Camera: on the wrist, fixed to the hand. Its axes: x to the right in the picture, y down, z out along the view.
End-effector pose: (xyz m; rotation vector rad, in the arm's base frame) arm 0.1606 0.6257 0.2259 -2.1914 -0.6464 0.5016
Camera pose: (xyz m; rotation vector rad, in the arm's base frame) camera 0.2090 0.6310 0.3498 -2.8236 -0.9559 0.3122
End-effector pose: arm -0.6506 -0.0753 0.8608 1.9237 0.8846 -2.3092
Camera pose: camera -0.5967 0.0463 0.8655 1.5733 1.4524 -1.6758
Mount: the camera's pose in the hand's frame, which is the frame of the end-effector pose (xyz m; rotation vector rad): 0.0239 -0.0851 -0.0995 -0.6963 -0.0204 -0.0183
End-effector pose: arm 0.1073 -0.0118 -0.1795 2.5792 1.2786 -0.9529
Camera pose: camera 0.1027 0.0944 -0.0994 2.0089 1.3255 -0.4167
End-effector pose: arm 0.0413 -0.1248 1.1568 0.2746 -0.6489 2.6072
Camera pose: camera 0.0508 -0.0002 1.1110 0.0824 -1.4820 2.1900
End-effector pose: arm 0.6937 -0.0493 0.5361 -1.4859 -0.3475 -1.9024
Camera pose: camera 0.5610 -0.0545 0.5443 -1.9316 0.3375 -2.1366
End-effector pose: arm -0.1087 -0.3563 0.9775 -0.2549 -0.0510 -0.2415
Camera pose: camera -0.1043 -0.4671 0.9040 -0.9500 0.0128 -0.2690
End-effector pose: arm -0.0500 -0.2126 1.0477 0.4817 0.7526 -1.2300
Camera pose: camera -0.1529 -0.1831 0.9686 -0.1106 1.1030 -0.9083
